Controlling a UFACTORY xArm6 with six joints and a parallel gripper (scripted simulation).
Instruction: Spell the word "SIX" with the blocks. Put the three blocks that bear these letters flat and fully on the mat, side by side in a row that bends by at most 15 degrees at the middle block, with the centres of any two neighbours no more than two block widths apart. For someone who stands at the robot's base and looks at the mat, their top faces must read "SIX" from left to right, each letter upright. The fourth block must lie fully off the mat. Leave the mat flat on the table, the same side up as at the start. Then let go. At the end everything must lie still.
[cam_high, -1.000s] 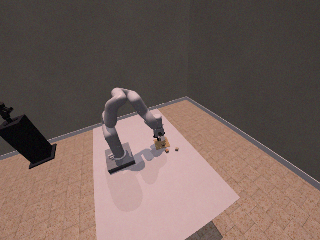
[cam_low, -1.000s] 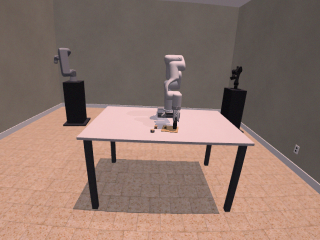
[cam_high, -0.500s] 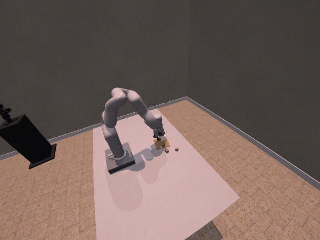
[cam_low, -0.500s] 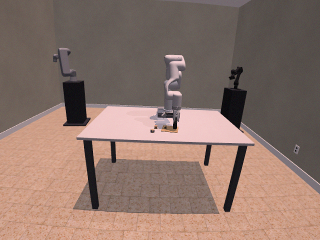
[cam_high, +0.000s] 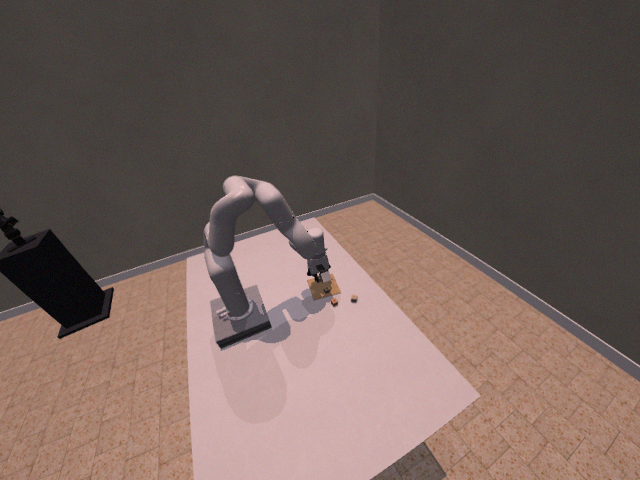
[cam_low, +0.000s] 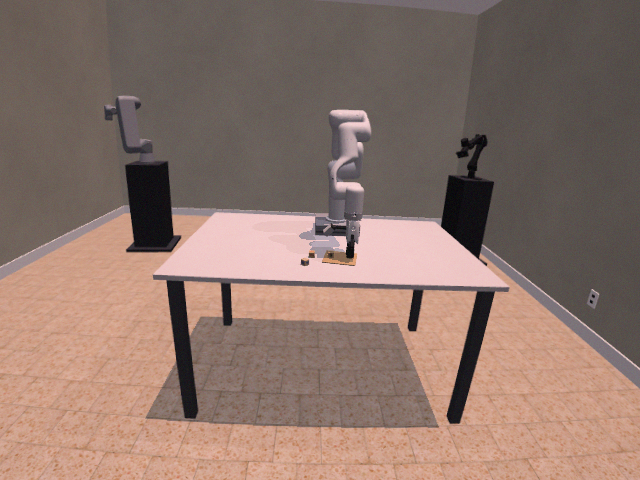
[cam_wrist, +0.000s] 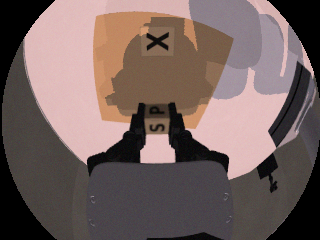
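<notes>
Right now the tan mat is 40 mm to the right of my hand, 30 mm below it and 10 mm behind it.
</notes>
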